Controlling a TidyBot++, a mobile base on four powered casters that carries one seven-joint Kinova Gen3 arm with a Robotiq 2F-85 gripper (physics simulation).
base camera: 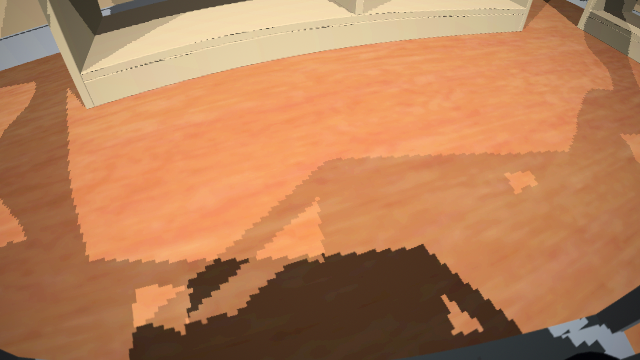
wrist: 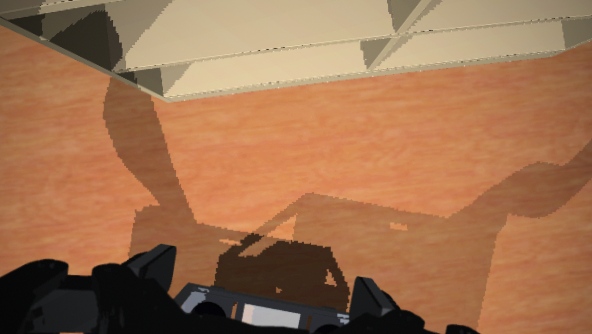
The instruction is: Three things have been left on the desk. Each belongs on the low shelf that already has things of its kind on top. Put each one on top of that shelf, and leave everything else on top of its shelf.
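Frame: origin at the arm's base, x right, y ahead, z up, level; metres.
Where they show: gripper, fingertip midpoint: [wrist: 263, 281].
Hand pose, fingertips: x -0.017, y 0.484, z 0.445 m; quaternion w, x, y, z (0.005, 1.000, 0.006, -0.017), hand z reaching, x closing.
Observation:
After its pixels a point has its place.
A low beige shelf [base camera: 300, 46] @[y 0.793, x 0.014, z -0.375 m] [wrist: 260, 67] @[y 0.786, x -0.160, z -0.318 m] stands across the upper part of both views. Its lower boards and an upright divider show; its top and anything on it do not. My gripper [wrist: 263, 281] @[y 0.484, x -0.017, z 0.445 m] is open and empty, above the floor in front of the shelf in the wrist view. The gripper does not show in the base camera view. The desk and the three things left on it cannot be made out in either view.
Part of another beige unit [base camera: 606, 31] @[y 1.037, x 1.111, z -0.357 m] stands at the upper right of the base camera view. Orange-brown wooden floor [base camera: 225, 150] @[y 0.490, x -0.112, z -0.396 m] [wrist: 350, 140] @[y 0.638, x 0.140, z -0.396 m] lies before the shelf, crossed by shadows. My mobile base [wrist: 271, 316] @[y 0.099, x 0.000, z -0.307 m] shows at the bottom of the wrist view.

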